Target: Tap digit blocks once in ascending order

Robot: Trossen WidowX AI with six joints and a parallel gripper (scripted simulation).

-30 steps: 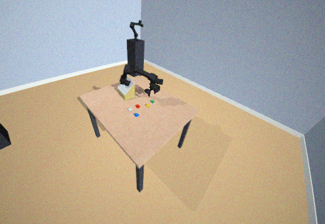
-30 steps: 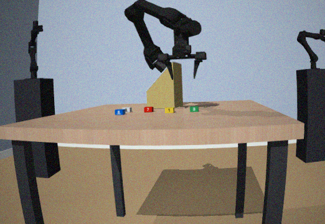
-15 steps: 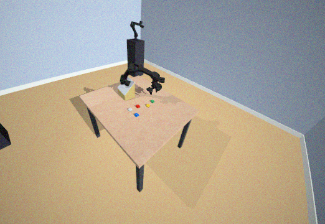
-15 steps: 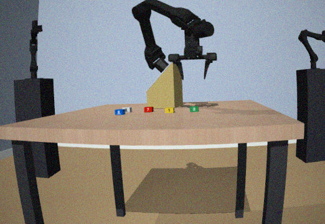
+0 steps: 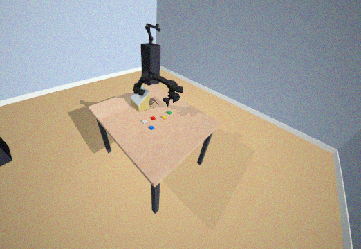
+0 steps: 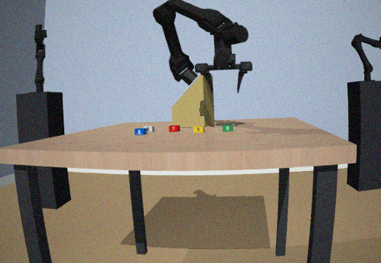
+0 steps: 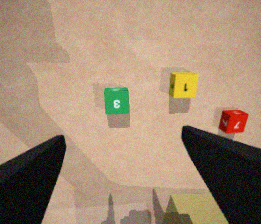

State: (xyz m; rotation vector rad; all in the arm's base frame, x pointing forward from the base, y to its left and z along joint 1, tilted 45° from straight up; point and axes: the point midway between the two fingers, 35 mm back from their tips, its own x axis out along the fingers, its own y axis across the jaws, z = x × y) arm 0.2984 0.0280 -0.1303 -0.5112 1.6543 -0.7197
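The yellow block lies 9 cm to the right of my gripper tip and 11 cm below it. Round my gripper tip: green block (1 cm behind, 11 cm below); then red block (7 cm behind, 18 cm to the right, 11 cm below); then blue block (2 cm ahead, 28 cm to the right, 11 cm below).
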